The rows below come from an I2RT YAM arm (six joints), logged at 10 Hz.
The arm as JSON. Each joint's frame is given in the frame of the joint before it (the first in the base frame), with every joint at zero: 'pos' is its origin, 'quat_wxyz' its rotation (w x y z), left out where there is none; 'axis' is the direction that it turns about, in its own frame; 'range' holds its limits. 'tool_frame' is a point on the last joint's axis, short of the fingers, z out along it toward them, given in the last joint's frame.
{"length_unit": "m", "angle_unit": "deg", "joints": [
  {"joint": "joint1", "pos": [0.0, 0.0, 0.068], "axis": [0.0, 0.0, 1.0], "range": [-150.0, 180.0]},
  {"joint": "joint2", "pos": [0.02, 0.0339, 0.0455], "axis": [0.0, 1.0, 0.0], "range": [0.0, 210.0]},
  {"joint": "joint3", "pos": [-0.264, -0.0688, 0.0], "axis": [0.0, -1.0, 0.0], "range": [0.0, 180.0]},
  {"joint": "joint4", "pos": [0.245, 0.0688, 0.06], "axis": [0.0, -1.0, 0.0], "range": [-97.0, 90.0]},
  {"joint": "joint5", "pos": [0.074, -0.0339, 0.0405], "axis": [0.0, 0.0, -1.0], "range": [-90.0, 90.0]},
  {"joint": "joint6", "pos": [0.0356, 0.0, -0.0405], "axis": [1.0, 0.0, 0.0], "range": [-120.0, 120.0]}
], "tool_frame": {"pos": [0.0, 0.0, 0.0], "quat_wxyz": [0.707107, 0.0, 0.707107, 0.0]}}
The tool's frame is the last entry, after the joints.
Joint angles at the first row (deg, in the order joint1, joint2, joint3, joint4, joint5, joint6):
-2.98, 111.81, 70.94, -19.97, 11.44, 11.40
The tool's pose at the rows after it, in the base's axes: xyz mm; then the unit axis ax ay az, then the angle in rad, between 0 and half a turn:
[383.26 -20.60 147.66 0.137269 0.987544 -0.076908 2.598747]
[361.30 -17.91 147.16 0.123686 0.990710 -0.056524 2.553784]
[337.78 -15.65 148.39 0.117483 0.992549 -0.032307 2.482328]
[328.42 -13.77 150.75 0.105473 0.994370 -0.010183 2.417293]
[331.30 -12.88 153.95 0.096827 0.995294 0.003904 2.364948]
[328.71 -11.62 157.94 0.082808 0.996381 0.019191 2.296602]
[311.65 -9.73 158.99 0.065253 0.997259 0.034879 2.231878]
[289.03 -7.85 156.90 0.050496 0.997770 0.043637 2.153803]
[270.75 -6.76 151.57 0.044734 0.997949 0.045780 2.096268]
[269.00 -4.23 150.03 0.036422 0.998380 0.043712 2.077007]
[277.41 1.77 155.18 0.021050 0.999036 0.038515 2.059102]
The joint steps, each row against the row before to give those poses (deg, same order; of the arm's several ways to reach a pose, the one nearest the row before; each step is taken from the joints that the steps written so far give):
0.94, -2.51, -4.11, 2.93, -0.24, -0.68
0.06, -4.81, -7.30, 5.27, -2.42, -1.09
-0.02, -5.53, -7.81, 6.51, -2.56, -0.24
0.00, -2.76, -3.82, 4.94, -2.52, -0.68
0.00, -0.19, -0.44, 3.32, -1.59, -0.46
0.00, -1.40, -1.99, 4.60, -1.88, -0.85
0.00, -3.87, -5.37, 5.29, -2.08, -1.01
0.07, -4.55, -7.02, 6.97, -1.22, -0.87
0.06, -2.92, -5.77, 6.14, -0.26, -0.33
0.57, 0.06, -0.98, 2.14, 0.30, -0.52
1.40, 1.03, 1.94, 0.09, 0.94, -0.90

